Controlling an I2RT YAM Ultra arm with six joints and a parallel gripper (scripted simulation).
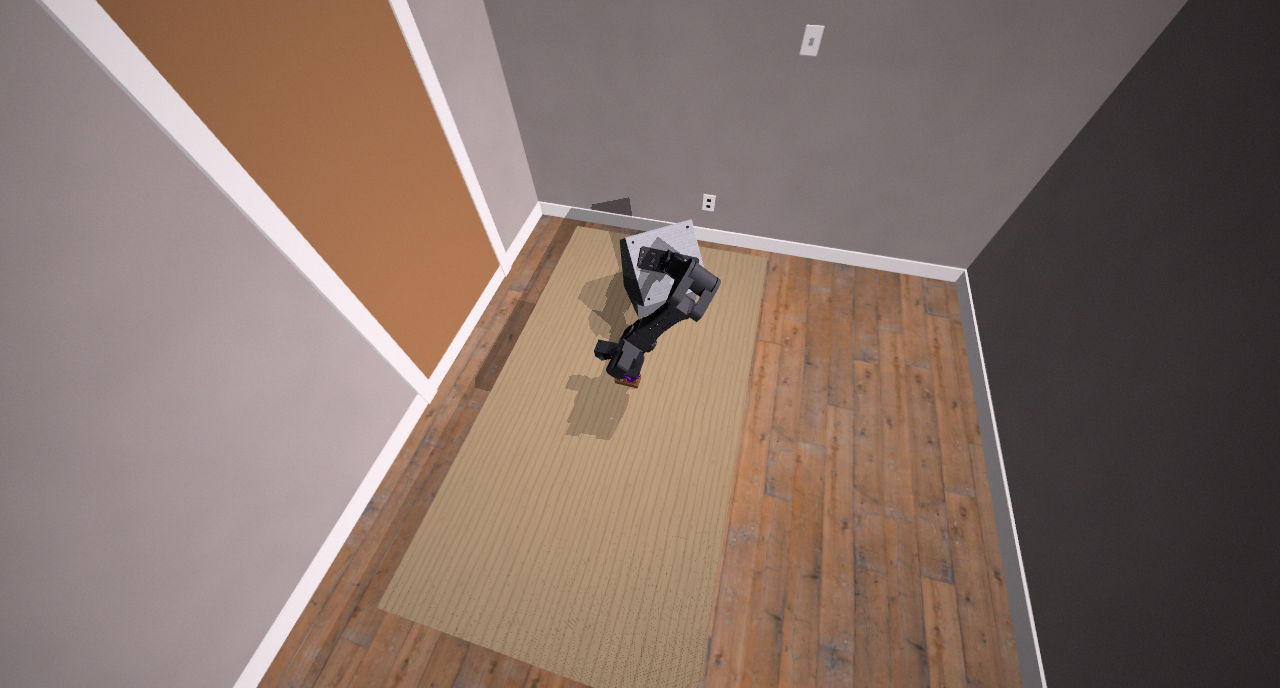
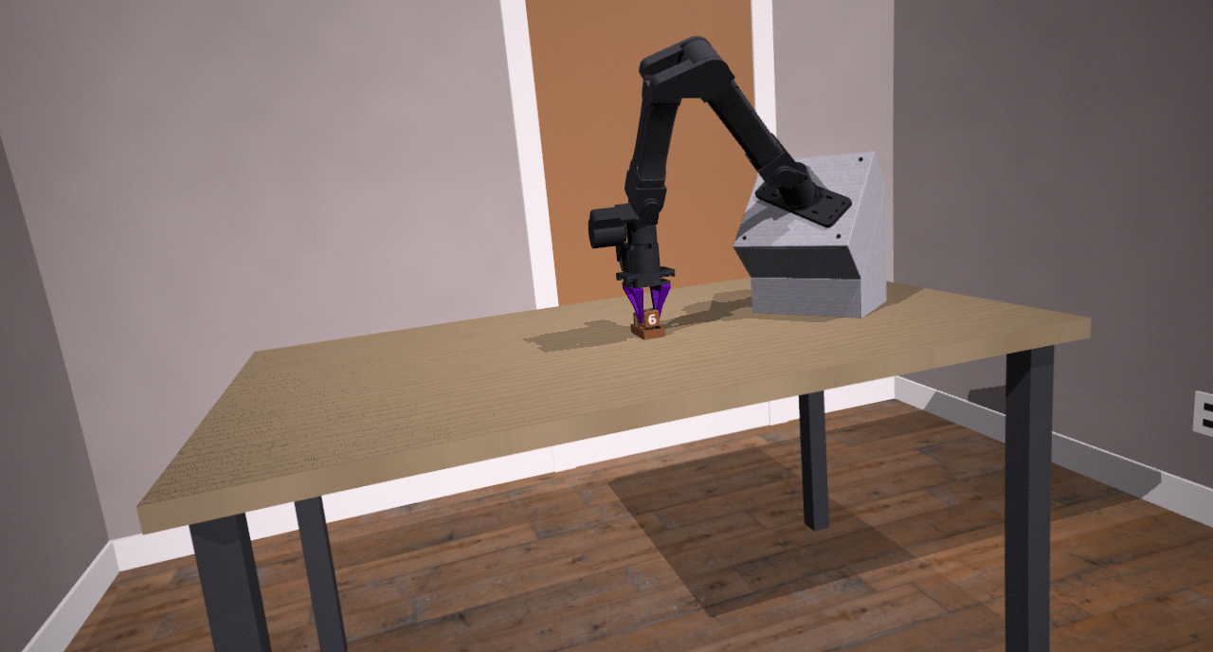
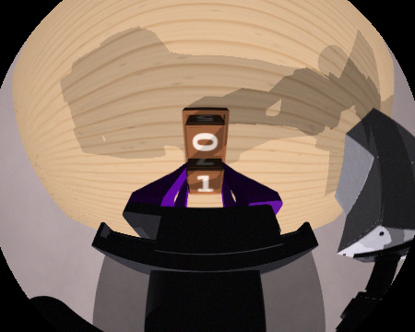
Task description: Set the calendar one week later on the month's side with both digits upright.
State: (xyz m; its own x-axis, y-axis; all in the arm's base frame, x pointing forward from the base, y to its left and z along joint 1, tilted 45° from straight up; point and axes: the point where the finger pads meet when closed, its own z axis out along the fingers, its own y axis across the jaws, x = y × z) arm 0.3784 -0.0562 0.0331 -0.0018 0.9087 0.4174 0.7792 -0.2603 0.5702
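Now: the brown tray 20 mm to the right of my hand and 30 mm below it.
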